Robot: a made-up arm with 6 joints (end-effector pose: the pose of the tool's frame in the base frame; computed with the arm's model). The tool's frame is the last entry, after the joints.
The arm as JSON. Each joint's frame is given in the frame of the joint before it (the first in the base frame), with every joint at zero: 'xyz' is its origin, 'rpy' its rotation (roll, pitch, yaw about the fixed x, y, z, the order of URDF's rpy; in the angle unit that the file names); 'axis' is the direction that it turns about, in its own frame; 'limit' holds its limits. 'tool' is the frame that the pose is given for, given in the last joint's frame.
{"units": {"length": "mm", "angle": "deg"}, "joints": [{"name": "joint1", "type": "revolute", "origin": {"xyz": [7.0, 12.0, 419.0], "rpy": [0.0, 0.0, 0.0]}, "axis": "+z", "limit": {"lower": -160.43, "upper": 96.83}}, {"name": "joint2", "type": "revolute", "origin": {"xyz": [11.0, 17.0, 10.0], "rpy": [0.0, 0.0, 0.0]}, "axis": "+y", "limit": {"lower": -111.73, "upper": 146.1}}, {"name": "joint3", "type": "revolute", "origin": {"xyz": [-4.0, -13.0, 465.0], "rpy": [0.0, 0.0, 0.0]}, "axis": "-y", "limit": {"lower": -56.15, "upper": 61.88}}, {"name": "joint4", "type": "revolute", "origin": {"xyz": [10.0, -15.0, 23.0], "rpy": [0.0, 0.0, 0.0]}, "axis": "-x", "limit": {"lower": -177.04, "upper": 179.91}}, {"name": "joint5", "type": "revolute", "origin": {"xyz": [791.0, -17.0, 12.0], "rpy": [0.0, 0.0, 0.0]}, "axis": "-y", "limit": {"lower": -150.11, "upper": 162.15}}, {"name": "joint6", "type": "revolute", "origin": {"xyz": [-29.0, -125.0, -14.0], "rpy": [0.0, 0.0, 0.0]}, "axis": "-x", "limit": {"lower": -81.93, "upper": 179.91}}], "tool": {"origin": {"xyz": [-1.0, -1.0, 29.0], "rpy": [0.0, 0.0, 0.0]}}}
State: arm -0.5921 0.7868 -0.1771 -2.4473 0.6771 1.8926
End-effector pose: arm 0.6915 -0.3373 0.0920 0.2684 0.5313 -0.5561 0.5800
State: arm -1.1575 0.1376 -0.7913 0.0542 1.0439 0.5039
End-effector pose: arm 0.1007 -0.5506 0.2821 -0.2539 0.0927 -0.5203 0.8101
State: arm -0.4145 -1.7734 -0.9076 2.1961 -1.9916 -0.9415
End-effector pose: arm 0.0376 0.1268 1.0400 0.0233 -0.1921 -0.9589 0.2075
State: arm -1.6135 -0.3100 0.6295 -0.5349 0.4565 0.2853
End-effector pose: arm -0.1405 -0.3295 1.4693 -0.3464 -0.5382 -0.5721 0.5128
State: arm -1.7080 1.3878 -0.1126 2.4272 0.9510 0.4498
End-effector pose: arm 0.0036 -0.6274 -0.2460 -0.3308 0.2211 0.3845 0.8330
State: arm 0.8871 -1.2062 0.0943 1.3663 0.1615 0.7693
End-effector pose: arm -0.2036 -0.2806 1.3723 -0.4896 -0.6226 -0.3164 0.5220
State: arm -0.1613 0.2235 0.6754 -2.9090 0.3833 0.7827
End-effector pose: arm 0.8223 -0.0130 1.2085 0.8698 -0.1270 -0.0249 0.4762
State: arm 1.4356 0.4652 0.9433 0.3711 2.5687 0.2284
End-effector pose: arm 0.2733 0.9005 1.2737 -0.5802 0.8123 -0.0587 0.0038
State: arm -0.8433 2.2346 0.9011 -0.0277 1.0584 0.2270
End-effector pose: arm 0.2784 -0.5141 -0.6035 -0.0414 0.1695 -0.4005 0.8995
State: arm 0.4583 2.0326 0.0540 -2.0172 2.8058 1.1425
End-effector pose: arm 0.0123 0.0551 -0.5033 -0.7943 -0.0503 -0.5678 0.2102
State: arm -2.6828 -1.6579 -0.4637 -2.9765 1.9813 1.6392
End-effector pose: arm 0.1963 -0.0083 1.1584 -0.3603 0.5620 0.7272 0.1599
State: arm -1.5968 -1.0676 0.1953 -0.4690 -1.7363 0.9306
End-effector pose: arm -0.1248 0.1736 1.4233 -0.2142 0.3630 -0.3946 0.8165
